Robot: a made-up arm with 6 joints. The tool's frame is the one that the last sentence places.
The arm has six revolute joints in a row. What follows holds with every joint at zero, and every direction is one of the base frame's. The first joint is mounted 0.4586 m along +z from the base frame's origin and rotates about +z. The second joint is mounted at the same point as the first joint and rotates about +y. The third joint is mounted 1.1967 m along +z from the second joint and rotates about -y. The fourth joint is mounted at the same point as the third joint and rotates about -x. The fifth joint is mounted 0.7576 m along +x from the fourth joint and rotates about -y. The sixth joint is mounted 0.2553 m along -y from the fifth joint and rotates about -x. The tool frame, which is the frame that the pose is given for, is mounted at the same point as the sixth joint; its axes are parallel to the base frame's.
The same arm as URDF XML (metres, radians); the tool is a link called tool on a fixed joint. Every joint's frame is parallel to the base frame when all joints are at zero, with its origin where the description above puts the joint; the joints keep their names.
<robot name="arm">
<link name="base_link"/>
<link name="link1"/>
<link name="link2"/>
<link name="link3"/>
<link name="link4"/>
<link name="link5"/>
<link name="link6"/>
<link name="tool"/>
<joint name="joint 1" type="continuous"><parent link="base_link"/><child link="link1"/><origin xyz="0 0 0.4586" rpy="0 0 0"/><axis xyz="0 0 1"/></joint>
<joint name="joint 2" type="continuous"><parent link="link1"/><child link="link2"/><origin xyz="0 0 0" rpy="0 0 0"/><axis xyz="0 1 0"/></joint>
<joint name="joint 3" type="continuous"><parent link="link2"/><child link="link3"/><origin xyz="0 0 1.1967" rpy="0 0 0"/><axis xyz="0 -1 0"/></joint>
<joint name="joint 4" type="continuous"><parent link="link3"/><child link="link4"/><origin xyz="0 0 0" rpy="0 0 0"/><axis xyz="-1 0 0"/></joint>
<joint name="joint 5" type="continuous"><parent link="link4"/><child link="link5"/><origin xyz="0.7576 0 0" rpy="0 0 0"/><axis xyz="0 -1 0"/></joint>
<joint name="joint 6" type="continuous"><parent link="link5"/><child link="link6"/><origin xyz="0 -0.2553 0" rpy="0 0 0"/><axis xyz="-1 0 0"/></joint>
<joint name="tool_fixed" type="fixed"><parent link="link6"/><child link="tool"/><origin xyz="0 0 0" rpy="0 0 0"/></joint>
</robot>

